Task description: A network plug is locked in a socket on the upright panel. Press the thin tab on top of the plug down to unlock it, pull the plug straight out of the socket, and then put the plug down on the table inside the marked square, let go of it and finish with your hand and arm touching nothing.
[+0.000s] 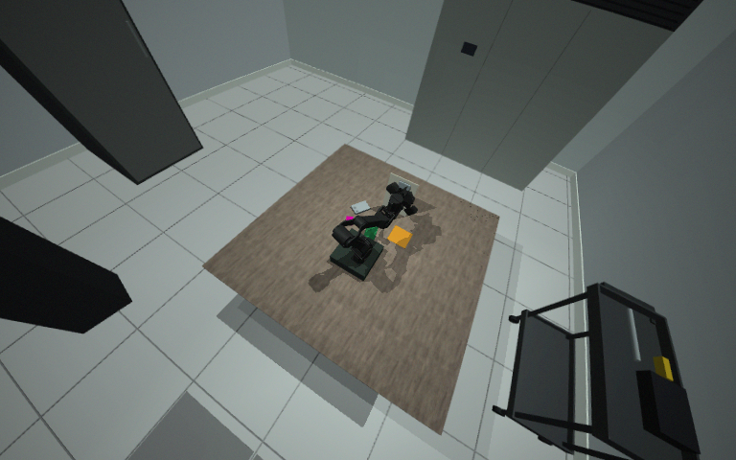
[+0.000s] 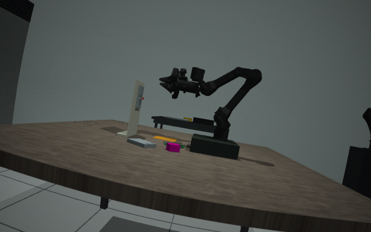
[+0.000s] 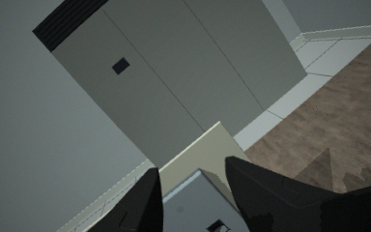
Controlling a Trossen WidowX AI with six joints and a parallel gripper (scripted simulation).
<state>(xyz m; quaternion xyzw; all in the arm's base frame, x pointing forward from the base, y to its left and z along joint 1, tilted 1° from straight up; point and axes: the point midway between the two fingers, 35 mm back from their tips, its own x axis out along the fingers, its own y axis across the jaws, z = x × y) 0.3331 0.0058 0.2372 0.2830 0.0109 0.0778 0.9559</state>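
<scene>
Right now my gripper tip is 60 mm short of the network plug, 70 mm to the right of it and 100 mm above it. Also, from my gripper tip: green piece 160 mm behind, 70 mm to the left, 300 mm below; orange marked square 60 mm behind, 80 mm to the right, 300 mm below; upright panel 80 mm ahead, 70 mm to the left, 180 mm below.
</scene>
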